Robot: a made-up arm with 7 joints.
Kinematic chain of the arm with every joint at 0, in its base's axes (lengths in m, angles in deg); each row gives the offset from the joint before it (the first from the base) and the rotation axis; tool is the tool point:
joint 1: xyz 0 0 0.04 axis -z
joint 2: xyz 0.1 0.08 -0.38 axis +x
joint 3: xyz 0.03 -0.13 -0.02 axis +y
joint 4: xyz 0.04 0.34 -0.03 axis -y
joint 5: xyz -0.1 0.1 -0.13 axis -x
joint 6: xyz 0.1 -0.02 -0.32 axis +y
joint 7: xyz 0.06 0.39 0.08 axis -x
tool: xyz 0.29 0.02 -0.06
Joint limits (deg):
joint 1: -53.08..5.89
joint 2: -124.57..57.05
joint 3: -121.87..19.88
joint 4: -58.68..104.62
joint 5: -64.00..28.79
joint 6: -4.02..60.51
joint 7: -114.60..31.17
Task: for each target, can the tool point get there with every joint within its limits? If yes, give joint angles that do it. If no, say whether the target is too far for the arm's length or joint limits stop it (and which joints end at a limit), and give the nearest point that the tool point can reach.
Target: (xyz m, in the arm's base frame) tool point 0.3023 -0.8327 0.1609
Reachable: no: joint limits stop it (at a limit: joint 2, joint 3, joint 5, joint 6, joint 7) | nearest point 0.3005 -0.8277 -0.0840 | short by 0.245 m
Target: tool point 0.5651 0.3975 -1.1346
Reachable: yes | joints -34.10 -65.71 -52.27 -30.68 -0.82 19.31 8.91
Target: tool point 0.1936 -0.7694 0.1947
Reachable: no: joint limits stop it (at a limit: joint 2, joint 3, joint 5, joint 6, joint 7) | nearest point 0.2118 -0.8415 -0.0855 | short by 0.290 m
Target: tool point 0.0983 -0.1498 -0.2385
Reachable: no: joint limits stop it (at a limit: joint 1, joint 2, joint 4, joint 5, joint 6, joint 7) | nearest point 0.3447 -0.6049 -0.4379 | short by 0.555 m
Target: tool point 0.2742 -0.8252 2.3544
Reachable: no: too far | nearest point 0.1939 -0.1820 0.7139 | short by 1.764 m
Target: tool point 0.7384 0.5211 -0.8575
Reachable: yes | joints -1.56 -68.58 -25.50 51.73 19.48 2.53 -78.85
